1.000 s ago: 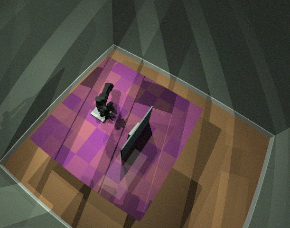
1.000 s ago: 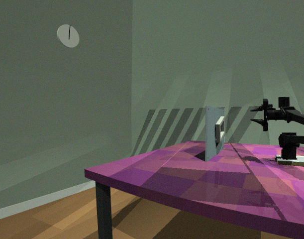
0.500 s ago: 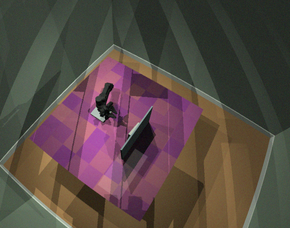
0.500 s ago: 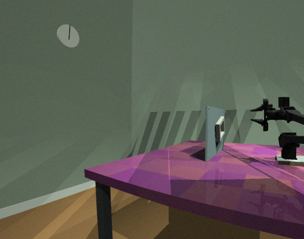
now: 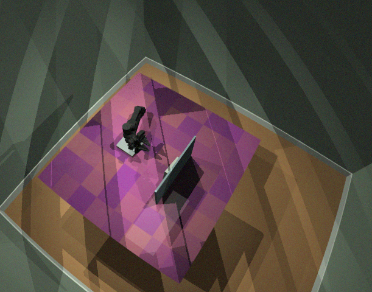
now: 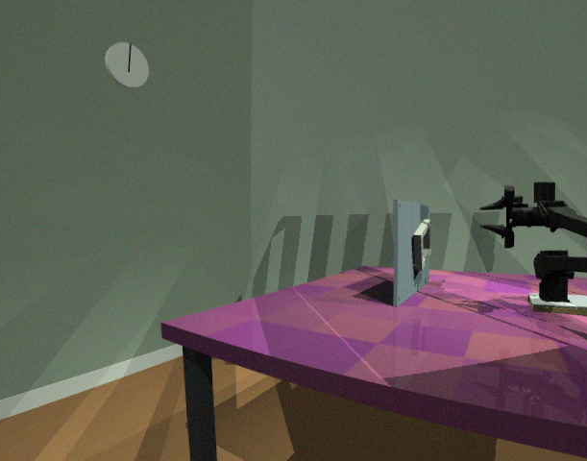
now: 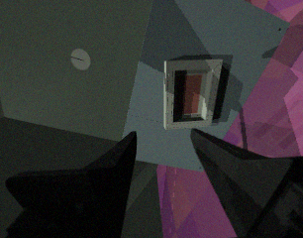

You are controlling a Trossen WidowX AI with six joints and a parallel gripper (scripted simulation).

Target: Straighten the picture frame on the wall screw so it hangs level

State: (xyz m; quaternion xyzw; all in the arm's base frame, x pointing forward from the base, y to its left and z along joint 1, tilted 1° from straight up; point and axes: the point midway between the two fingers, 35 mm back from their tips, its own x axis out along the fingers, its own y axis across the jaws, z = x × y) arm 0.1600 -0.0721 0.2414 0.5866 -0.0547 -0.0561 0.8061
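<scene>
My gripper tip is now 19 cm short of the picture frame, 9 cm above it and 5 cm to the left of it. Also, from my gripper tip: wall panel 20 cm ahead, 10 cm below, 3 cm to the right.
</scene>
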